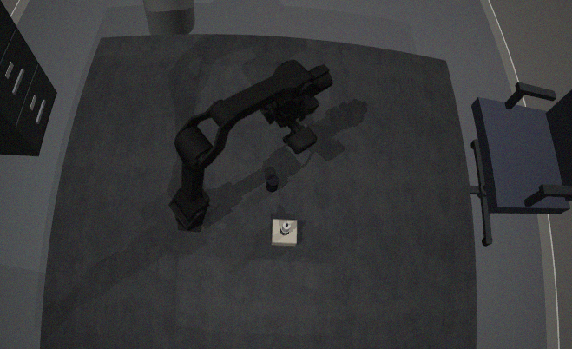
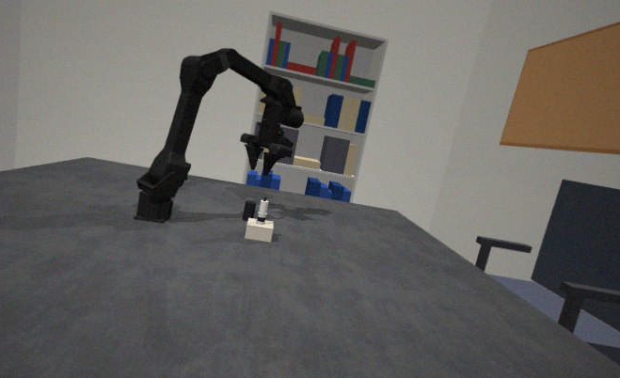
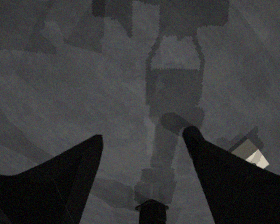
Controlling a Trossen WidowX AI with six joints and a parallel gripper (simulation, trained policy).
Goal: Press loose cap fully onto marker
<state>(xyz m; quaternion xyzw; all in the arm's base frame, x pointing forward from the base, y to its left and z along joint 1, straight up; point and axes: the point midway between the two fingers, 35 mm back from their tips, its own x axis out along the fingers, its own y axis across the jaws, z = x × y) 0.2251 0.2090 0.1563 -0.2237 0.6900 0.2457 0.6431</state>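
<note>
Now: the marker cap 10 cm to the right of my gripper tip, 10 cm below it and 1 cm behind it. The rest, counted from my gripper tip: holder block (23 cm to the right, 11 cm below, 3 cm ahead); then white marker (23 cm to the right, 5 cm below, 3 cm ahead).
</note>
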